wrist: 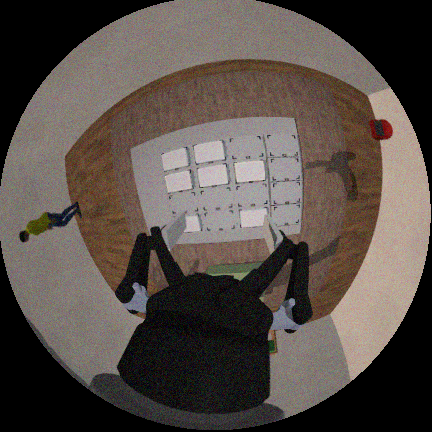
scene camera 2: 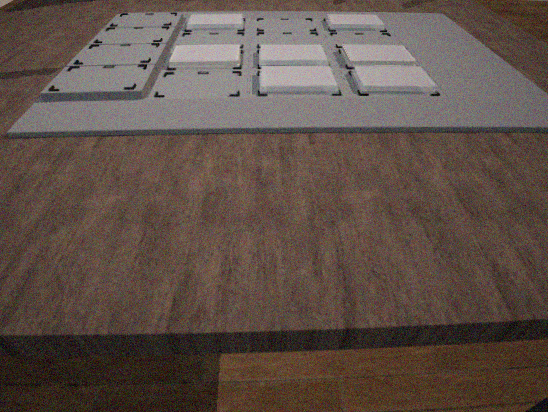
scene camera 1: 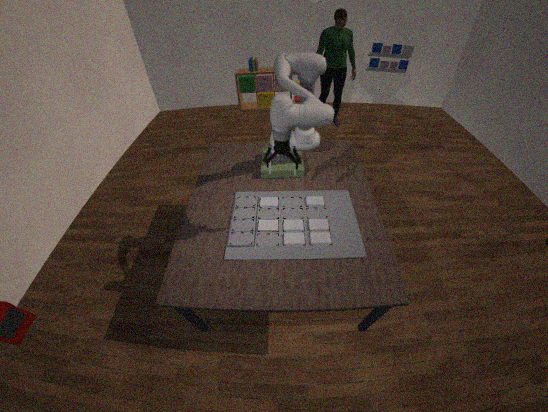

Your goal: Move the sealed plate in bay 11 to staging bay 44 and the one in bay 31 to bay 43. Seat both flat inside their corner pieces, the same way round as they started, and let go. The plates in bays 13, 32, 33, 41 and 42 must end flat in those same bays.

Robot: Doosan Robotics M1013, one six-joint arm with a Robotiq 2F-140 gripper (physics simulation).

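Places are measured from the arm's base along level axes (x ahead, y right, z down), in millimetres.
Pixels of known places: gripper, fingertip midpoint: (wrist: 223, 221) (scene camera 1: 282, 173); arm's base, origin of the base link: (scene camera 1: 280, 156).
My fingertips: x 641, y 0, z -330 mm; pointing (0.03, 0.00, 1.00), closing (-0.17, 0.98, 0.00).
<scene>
Ahead of a thing's pixels: the offset from my fingertips to its middle. "pt": to the spot under its first point. Level surfaces: height alone.
The bay 11 plate @(dy -234, dx -146, dz +380 mm) (scene camera 1: 315, 200) (scene camera 2: 355, 22) (wrist: 192, 223) lies white and flat at the back right; a finger partly hides it in the wrist view. The bay 31 plate @(dy -229, dx +68, dz +380 mm) (scene camera 1: 318, 223) (scene camera 2: 378, 53) (wrist: 178, 181) lies flat in the third row. Bay 44 @(pt dy +265, dx +171, dz +374 mm) (scene camera 1: 241, 239) (scene camera 2: 97, 80) (wrist: 283, 145), front left on the raised strip, and bay 43 @(pt dy +104, dx +166, dz +387 mm) (scene camera 1: 267, 239) (scene camera 2: 200, 85) (wrist: 246, 147) are empty. Flat plates lie in bays 13 @(dy +94, dx -154, dz +380 mm) (scene camera 1: 269, 202), 32 (scene camera 1: 293, 224), 33 (scene camera 1: 268, 224), 41 (scene camera 1: 320, 237) and 42 @(dy -63, dx +171, dz +380 mm) (scene camera 1: 293, 237). My gripper (scene camera 1: 283, 170) (wrist: 223, 221) is open and empty, behind the mat and above the table.
A green box (scene camera 1: 282, 174) (wrist: 235, 269) stands on the table behind the grey mat @(dz +388 mm) (scene camera 1: 347, 245) (scene camera 2: 480, 110), near the gripper. A person in green (scene camera 1: 337, 47) stands by the back wall, near a low shelf unit (scene camera 1: 237, 90). A person in yellow (wrist: 39, 226) shows in the wrist view.
</scene>
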